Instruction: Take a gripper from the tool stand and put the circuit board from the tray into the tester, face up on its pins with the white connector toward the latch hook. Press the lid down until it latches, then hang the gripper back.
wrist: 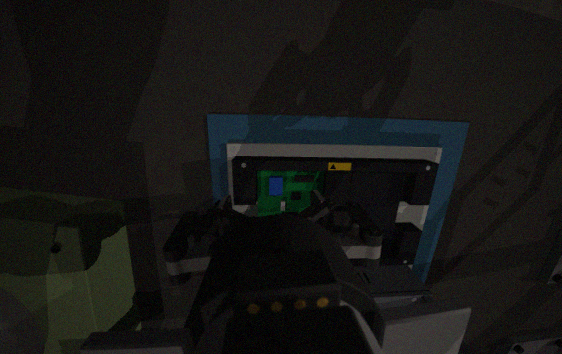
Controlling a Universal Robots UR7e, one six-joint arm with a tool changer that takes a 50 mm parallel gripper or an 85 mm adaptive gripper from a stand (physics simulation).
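Frame: origin at the arm's base, x left, y back, z up, level; centimetres.
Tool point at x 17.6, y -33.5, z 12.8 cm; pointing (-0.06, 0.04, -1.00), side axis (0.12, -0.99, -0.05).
Observation:
Pixels of each thing's top centre, then the offset from my tool point to it. "spot": a spot on its surface instead. Level surfaces: height alone.
- green circuit board at its top centre: (289,219) dy -1.5, dx -2.9, dz -17.5 cm
- black tray at a spot on its surface: (382,166) spot: dy -10.6, dx +3.9, dz -17.4 cm
- grey housing at a spot on its surface: (425,325) spot: dy -4.2, dx +2.1, dz -1.5 cm
- blue mat at its surface level: dz -20.0 cm
The green circuit board (295,204) lies face up in the left part of the black tray (382,166), which has a yellow warning label. A blue block and a small white part show on the board. My gripper (274,204), a dark two-finger adaptive one, is open, with one fingertip to the left of the board and the other near its right edge. The gripper body hides the board's near edge. A dark vented panel and a grey housing (425,325) show at the lower right; I cannot tell for sure whether they are the tester. No latch hook can be made out.
A blue mat (450,160) borders the tray. A pale green block-like object (112,280) stands at the left, partly in shadow. Part of a grey piece with dark holes shows at the lower right corner. The view is very dark, with arm shadows across the surface.

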